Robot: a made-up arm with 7 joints.
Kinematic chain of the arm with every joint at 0, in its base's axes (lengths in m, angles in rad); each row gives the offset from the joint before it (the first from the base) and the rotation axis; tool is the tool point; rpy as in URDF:
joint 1: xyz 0 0 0 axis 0.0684 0.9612 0.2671
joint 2: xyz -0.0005 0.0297 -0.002 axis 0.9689 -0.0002 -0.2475
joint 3: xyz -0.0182 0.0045 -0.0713 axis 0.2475 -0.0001 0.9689
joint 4: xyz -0.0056 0 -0.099 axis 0.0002 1 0
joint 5: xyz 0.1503 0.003 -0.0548 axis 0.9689 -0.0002 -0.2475
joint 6: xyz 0.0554 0 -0.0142 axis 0.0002 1 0
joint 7: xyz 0.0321 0 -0.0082 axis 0.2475 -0.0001 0.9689
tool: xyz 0 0 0 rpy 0 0.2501 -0.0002
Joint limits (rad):
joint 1: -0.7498..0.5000
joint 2: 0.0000..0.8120
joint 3: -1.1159..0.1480
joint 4: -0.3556..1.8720
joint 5: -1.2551..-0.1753
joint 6: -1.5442..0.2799
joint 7: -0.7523..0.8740
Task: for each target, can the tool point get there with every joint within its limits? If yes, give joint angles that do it. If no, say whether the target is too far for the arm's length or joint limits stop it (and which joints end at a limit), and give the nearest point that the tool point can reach.
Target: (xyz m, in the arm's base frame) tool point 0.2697 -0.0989 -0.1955
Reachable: yes | joints -0.6263 0.2071 -0.7275 0.3382 -1.1225 -0.8074 -0.1442
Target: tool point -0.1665 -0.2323 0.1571
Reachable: no: joint limits stop it (at a limit: joint 1, joint 2, joint 3, joint 4, joint 5) | nearest point 0.0969 -0.1928 -0.0257 | short by 0.323 m
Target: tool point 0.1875 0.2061 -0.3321
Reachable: yes | joints -0.5307 0.4807 -0.1229 1.3727 -0.8069 -0.5537 0.2367
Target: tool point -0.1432 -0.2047 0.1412
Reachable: no: joint limits stop it (at a limit: joint 1, joint 2, joint 3, joint 4, joint 5) | nearest point 0.0964 -0.1899 -0.0260 | short by 0.293 m
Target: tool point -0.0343 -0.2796 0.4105
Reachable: no: too far | nearest point 0.1208 -0.1895 -0.0153 | short by 0.462 m
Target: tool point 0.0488 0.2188 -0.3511
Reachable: yes | joints -0.3028 0.4449 -0.0812 1.6271 -0.7067 -1.2349 0.3599
